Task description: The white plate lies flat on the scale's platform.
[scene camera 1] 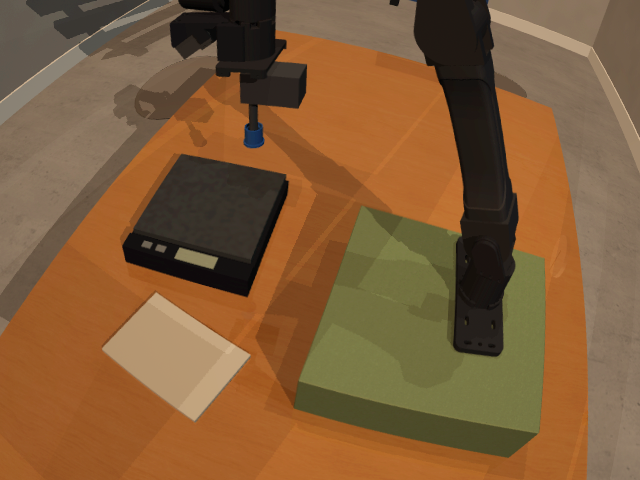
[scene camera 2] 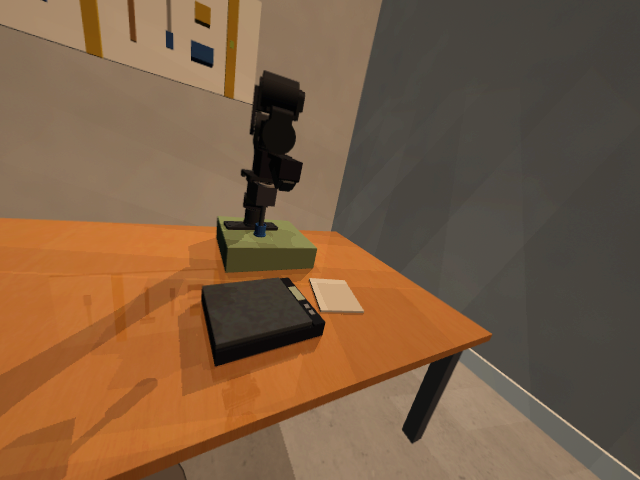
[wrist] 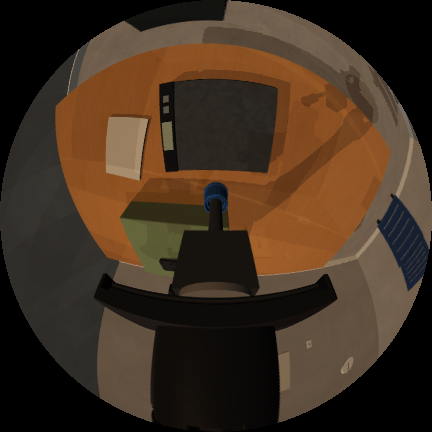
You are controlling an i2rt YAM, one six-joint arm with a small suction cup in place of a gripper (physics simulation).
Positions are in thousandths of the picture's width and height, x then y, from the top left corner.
Note:
My suction cup (scene camera 1: 396,291) carries nothing. The cup hangs 19 cm from the middle of a black scale (scene camera 1: 327,464), above it. A white plate (scene camera 1: 290,757) rests on the table.
The white plate shows as well in scene camera 2 (scene camera 2: 524,618) and in the wrist view (wrist: 291,316). The black scale also shows in scene camera 2 (scene camera 2: 380,666) and in the wrist view (wrist: 478,288). My suction cup also shows in scene camera 2 (scene camera 2: 405,482) and in the wrist view (wrist: 494,436).

